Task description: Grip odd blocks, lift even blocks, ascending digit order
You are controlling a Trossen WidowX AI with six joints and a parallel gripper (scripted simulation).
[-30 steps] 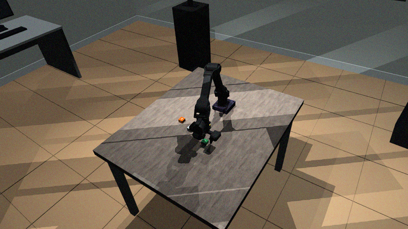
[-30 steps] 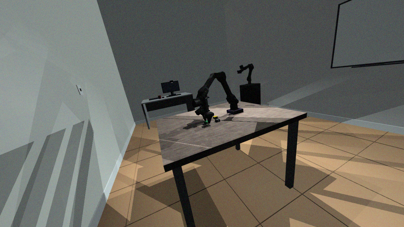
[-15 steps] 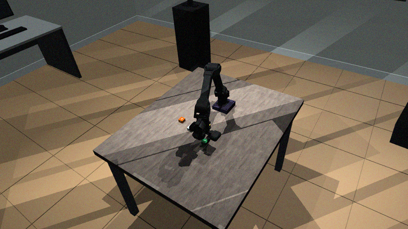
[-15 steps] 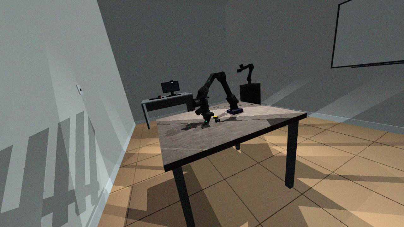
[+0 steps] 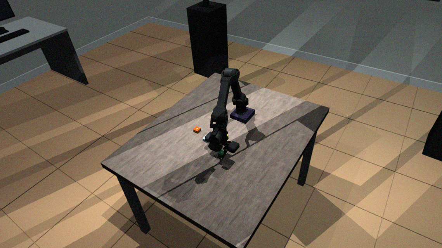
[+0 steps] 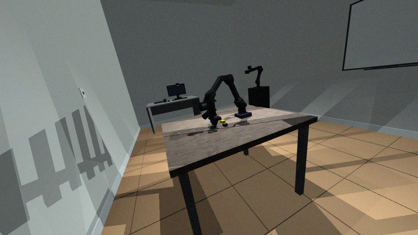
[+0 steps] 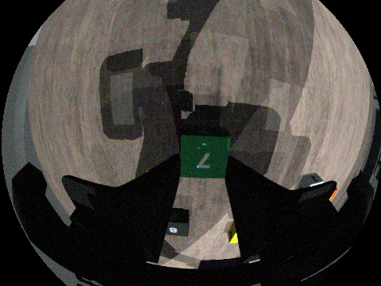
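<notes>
Right now the green block is 1 cm ahead of my gripper tip. From my gripper tip the other things lie so: white block (3 cm behind, 14 cm to the right); black block (9 cm behind, 2 cm to the left); yellow block (11 cm behind, 7 cm to the right).
</notes>
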